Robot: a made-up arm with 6 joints.
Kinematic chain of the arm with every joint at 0, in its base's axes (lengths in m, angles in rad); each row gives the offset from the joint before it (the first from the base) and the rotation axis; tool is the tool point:
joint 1: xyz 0 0 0.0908 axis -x
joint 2: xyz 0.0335 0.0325 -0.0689 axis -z
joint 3: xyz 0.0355 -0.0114 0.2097 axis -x
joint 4: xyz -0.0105 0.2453 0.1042 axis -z
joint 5: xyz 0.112 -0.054 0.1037 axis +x
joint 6: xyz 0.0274 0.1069 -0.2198 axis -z
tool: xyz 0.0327 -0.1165 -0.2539
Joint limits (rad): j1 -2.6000..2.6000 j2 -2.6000..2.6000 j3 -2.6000..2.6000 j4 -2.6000..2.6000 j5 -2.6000..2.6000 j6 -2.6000..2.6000
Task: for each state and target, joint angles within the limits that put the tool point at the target. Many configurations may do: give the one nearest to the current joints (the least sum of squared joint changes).
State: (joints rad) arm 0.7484 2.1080 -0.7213 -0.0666 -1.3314 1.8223
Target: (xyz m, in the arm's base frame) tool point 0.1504 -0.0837 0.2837
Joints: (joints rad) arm 0.9015 2.0640 -1.0948 -0.4474 -0.6783 2.0109
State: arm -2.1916 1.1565 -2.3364 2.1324 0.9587 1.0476
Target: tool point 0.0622 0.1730 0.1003
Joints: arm -2.6000 1.2385 -2.3666 2.6000 1.5112 0.8215
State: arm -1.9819 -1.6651 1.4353 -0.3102 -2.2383 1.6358
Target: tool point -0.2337 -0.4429 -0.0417
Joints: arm -2.0752 -1.7200 1.4464 -0.1140 -1.9531 1.6926
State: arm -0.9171 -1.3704 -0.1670 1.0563 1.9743 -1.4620
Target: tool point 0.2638 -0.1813 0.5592
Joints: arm -1.2477 -1.3117 -0.1721 1.7514 1.3420 -1.2398
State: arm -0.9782 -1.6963 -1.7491 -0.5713 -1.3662 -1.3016
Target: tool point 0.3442 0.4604 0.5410
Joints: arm -0.5114 -1.5259 -1.8527 -0.8743 -1.8716 -1.2253
